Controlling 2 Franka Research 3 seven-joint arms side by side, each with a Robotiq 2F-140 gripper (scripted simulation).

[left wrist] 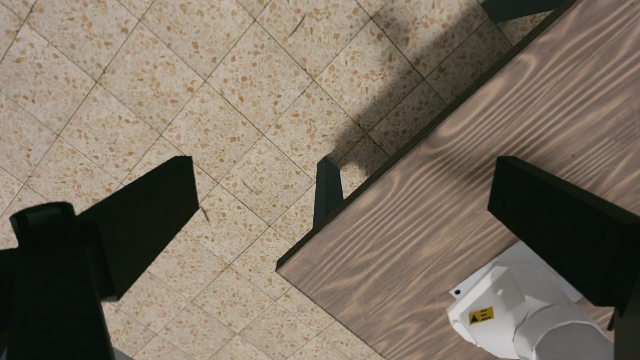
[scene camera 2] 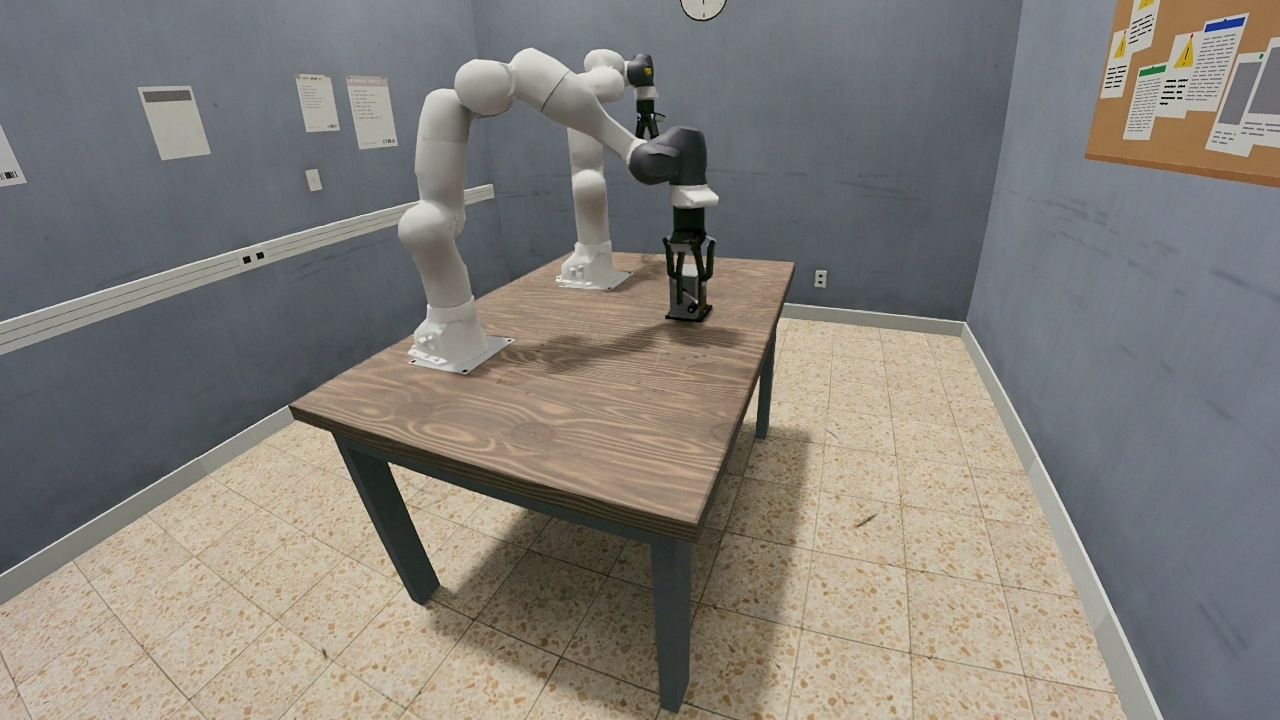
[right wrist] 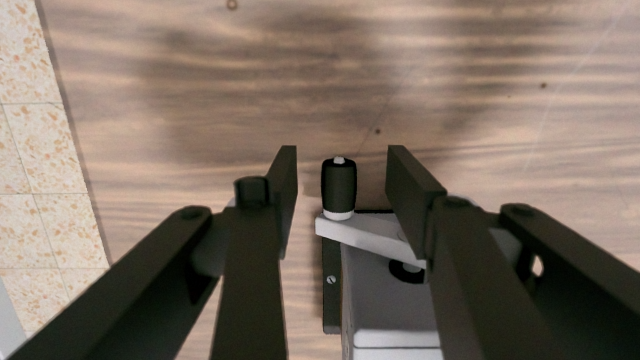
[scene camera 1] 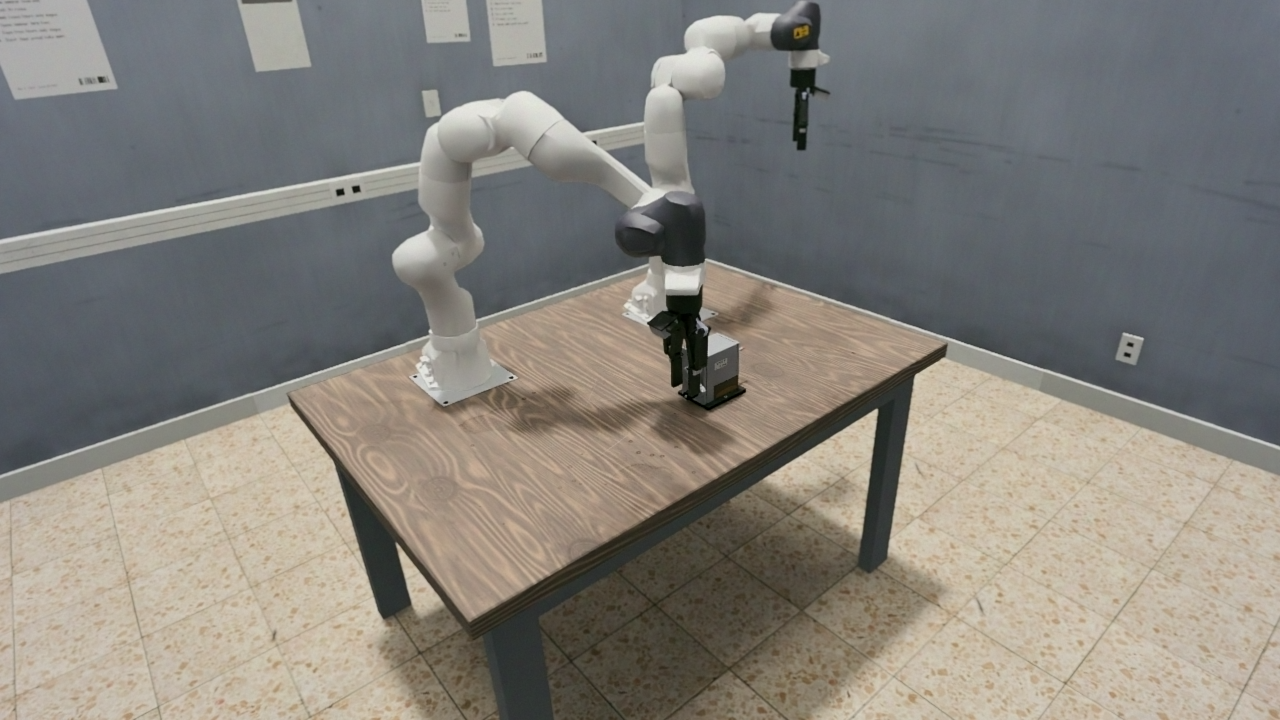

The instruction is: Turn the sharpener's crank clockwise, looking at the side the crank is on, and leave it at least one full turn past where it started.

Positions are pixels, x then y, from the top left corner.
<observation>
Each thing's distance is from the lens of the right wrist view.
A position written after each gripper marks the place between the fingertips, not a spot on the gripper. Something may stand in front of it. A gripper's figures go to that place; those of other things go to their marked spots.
right gripper (right wrist: 341, 169): 0.17 m
crank (right wrist: 338, 222): 0.19 m
</observation>
